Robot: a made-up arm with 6 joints.
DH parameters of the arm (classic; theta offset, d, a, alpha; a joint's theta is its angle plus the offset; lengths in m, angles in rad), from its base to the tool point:
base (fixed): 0 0.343 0.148 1.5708
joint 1: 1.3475 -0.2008 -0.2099 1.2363
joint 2: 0 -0.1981 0.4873 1.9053
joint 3: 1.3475 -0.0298 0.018 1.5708
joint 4: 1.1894 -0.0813 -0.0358 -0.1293
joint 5: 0 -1.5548 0.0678 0.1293
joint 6: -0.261 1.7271 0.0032 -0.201
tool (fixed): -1.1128 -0.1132 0 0
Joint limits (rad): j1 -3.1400..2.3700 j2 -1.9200..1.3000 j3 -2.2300..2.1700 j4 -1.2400..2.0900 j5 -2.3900..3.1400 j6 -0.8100..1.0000
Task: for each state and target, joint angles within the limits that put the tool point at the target. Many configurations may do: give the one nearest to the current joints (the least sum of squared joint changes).
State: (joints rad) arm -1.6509 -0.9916 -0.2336 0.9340 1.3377 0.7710
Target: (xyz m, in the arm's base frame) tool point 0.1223 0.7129 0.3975
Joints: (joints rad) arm -1.4615 -0.8425 -0.0453 0.4912 1.0395 0.7586
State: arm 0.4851 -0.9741 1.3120 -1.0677 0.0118 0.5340
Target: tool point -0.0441 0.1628 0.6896
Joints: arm 0.3248 -0.3021 1.3269 -1.2400 -0.3714 0.4952
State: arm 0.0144 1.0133 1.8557 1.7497 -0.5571 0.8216
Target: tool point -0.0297 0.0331 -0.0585
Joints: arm 0.6773 1.3000 2.1418 1.0432 -1.2198 0.7617
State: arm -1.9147 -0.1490 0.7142 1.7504 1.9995 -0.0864
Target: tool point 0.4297 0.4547 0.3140
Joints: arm -1.8637 -0.9209 0.5098 2.0673 2.2596 -0.0937
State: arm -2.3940 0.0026 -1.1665 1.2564 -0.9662 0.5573
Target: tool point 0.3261 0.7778 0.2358
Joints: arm -2.1124 -0.6643 -1.2589 1.6757 -0.5504 0.5960
